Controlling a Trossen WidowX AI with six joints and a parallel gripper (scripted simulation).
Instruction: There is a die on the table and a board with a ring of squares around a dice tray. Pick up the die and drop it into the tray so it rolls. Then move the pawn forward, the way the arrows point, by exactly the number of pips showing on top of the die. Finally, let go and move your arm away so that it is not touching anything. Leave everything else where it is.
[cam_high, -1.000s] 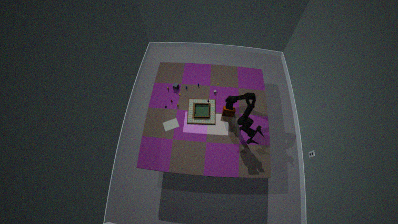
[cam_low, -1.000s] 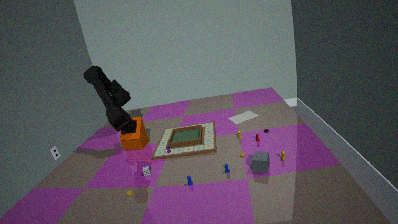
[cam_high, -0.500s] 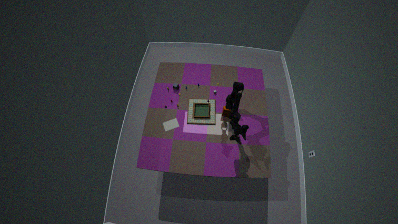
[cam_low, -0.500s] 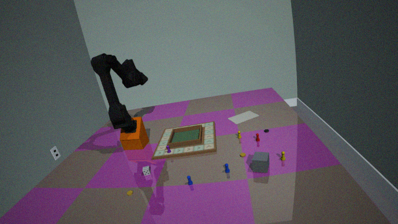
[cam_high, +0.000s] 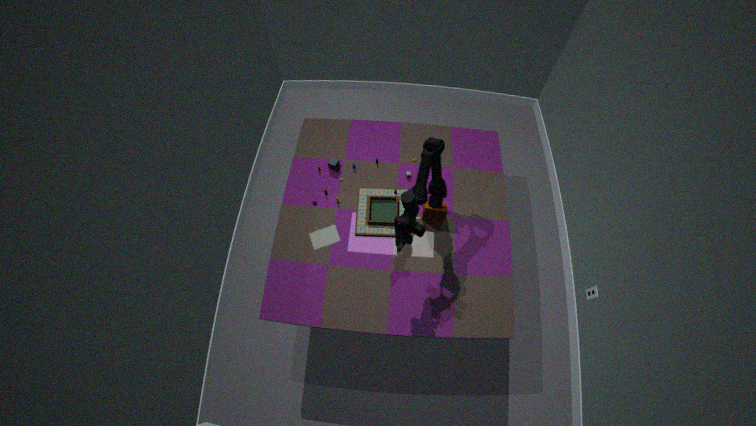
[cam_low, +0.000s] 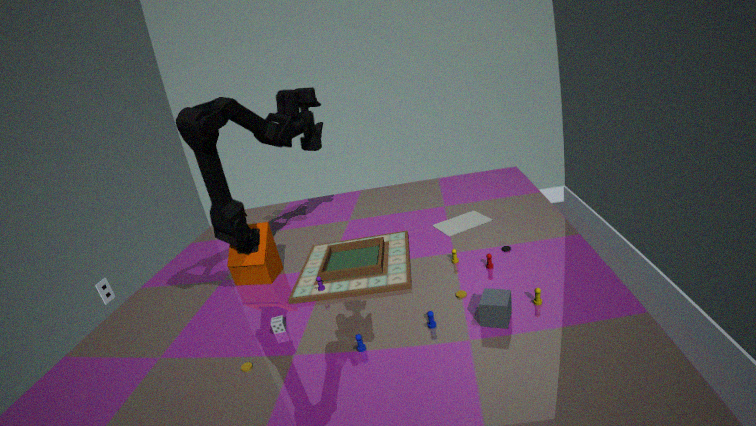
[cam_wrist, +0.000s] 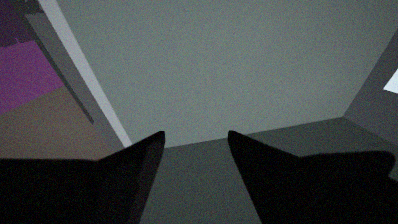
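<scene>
Right now my gripper tip is 580 mm to the left of the white die, 360 mm above it and 10 mm past it. The rest, counted from my gripper tip: purple pawn (450 mm to the right, 340 mm below, 50 mm ahead); then red pawn (440 mm ahead, 390 mm to the right, 350 mm below); then white card (390 mm ahead, 370 mm below, 130 mm to the right).
</scene>
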